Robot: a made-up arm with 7 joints. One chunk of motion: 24 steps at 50 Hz.
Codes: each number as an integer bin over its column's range. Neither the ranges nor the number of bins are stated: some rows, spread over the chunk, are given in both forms.
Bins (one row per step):
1: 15 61 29 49 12 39 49
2: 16 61 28 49 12 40 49
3: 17 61 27 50 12 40 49
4: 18 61 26 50 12 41 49
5: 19 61 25 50 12 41 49
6: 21 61 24 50 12 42 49
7: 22 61 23 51 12 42 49
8: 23 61 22 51 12 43 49
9: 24 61 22 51 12 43 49
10: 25 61 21 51 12 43 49
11: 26 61 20 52 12 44 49
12: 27 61 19 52 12 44 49
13: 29 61 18 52 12 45 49
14: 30 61 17 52 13 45 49
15: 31 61 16 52 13 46 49
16: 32 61 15 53 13 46 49
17: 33 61 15 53 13 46 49
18: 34 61 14 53 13 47 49
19: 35 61 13 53 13 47 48
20: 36 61 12 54 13 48 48
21: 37 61 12 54 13 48 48
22: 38 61 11 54 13 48 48
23: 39 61 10 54 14 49 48
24: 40 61 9 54 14 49 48
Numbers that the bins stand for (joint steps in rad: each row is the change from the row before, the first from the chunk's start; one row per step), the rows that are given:
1: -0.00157 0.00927 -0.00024 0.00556 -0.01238 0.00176 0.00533
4: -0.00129 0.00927 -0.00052 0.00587 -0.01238 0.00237 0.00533
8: -0.00081 0.00927 -0.00090 0.00619 -0.01238 0.00297 0.00533
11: -0.00052 0.00927 -0.00110 0.00651 -0.01238 0.00327 0.00533
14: -0.00014 0.00927 -0.00138 0.00651 -0.01175 0.00357 0.00533
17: 0.00014 0.00927 -0.00157 0.00683 -0.01175 0.00387 0.00533
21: 0.00052 0.00927 -0.00186 0.00714 -0.01175 0.00448 0.00486
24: 0.00081 0.00927 -0.00214 0.00714 -0.01111 0.00478 0.00486
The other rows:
2: -0.00148 0.00927 -0.00033 0.00556 -0.01238 0.00206 0.00533
3: -0.00138 0.00927 -0.00043 0.00587 -0.01238 0.00206 0.00533
5: -0.00119 0.00927 -0.00062 0.00587 -0.01238 0.00237 0.00533
6: -0.00100 0.00927 -0.00071 0.00587 -0.01238 0.00267 0.00533
7: -0.00090 0.00927 -0.00081 0.00619 -0.01238 0.00267 0.00533
9: -0.00071 0.00927 -0.00090 0.00619 -0.01238 0.00297 0.00533
10: -0.00062 0.00927 -0.00100 0.00619 -0.01238 0.00297 0.00533
12: -0.00043 0.00927 -0.00119 0.00651 -0.01238 0.00327 0.00533
13: -0.00024 0.00927 -0.00129 0.00651 -0.01238 0.00357 0.00533
15: -0.00005 0.00927 -0.00148 0.00651 -0.01175 0.00387 0.00533
16: 0.00005 0.00927 -0.00157 0.00683 -0.01175 0.00387 0.00533
18: 0.00024 0.00927 -0.00167 0.00683 -0.01175 0.00417 0.00533
19: 0.00033 0.00927 -0.00176 0.00683 -0.01175 0.00417 0.00486
20: 0.00043 0.00927 -0.00186 0.00714 -0.01175 0.00448 0.00486
22: 0.00062 0.00927 -0.00195 0.00714 -0.01175 0.00448 0.00486
23: 0.00071 0.00927 -0.00205 0.00714 -0.01111 0.00478 0.00486

